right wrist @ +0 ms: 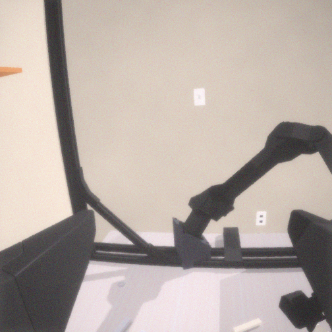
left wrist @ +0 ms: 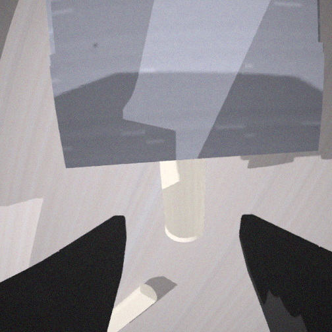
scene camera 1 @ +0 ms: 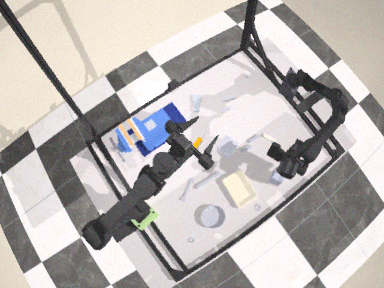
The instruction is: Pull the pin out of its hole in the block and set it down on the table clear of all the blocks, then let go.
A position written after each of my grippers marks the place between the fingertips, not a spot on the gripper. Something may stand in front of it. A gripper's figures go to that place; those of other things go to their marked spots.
My left gripper [left wrist: 183, 226] is 10 cm from the lens. A cream pin [left wrist: 182, 181] is 9 cm from the lens.
